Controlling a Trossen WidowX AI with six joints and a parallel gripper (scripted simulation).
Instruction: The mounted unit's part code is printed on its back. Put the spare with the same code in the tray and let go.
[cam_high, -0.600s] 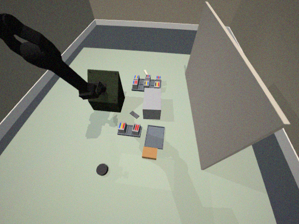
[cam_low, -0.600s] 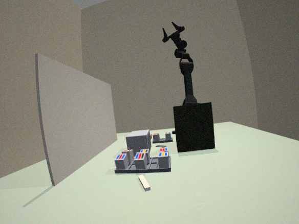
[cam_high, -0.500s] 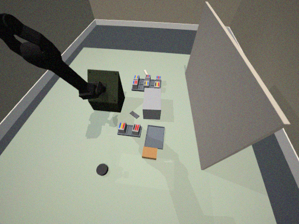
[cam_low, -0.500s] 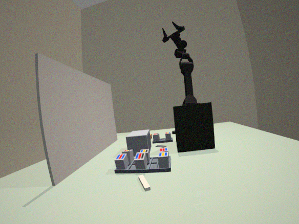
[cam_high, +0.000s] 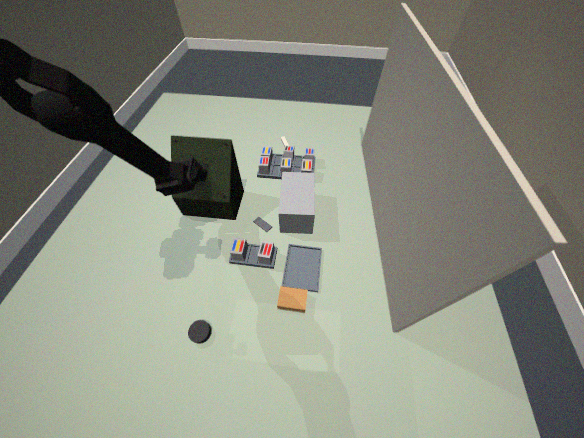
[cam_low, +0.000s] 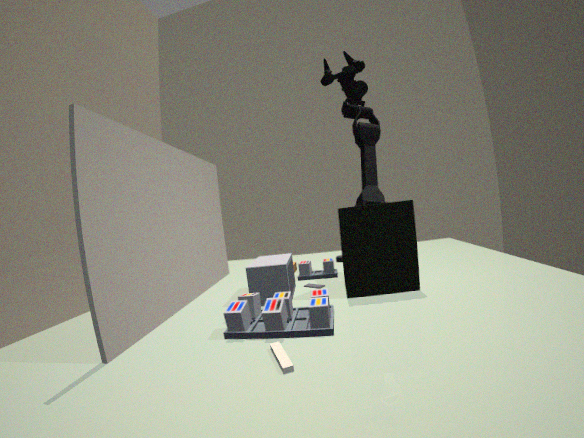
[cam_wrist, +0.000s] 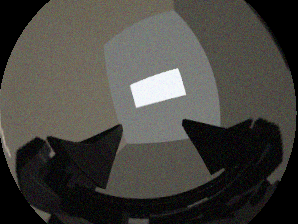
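Right now the rack is 830 mm below my gripper tip, 190 mm to the left of it and 140 mm ahead of it. Also, from my gripper tip: black disc (830 mm below, 80 mm ahead, 30 mm to the right); then grey tray (830 mm below, 280 mm ahead, 190 mm to the left); then tall grey panel (610 mm below, 470 mm ahead, 430 mm to the left).
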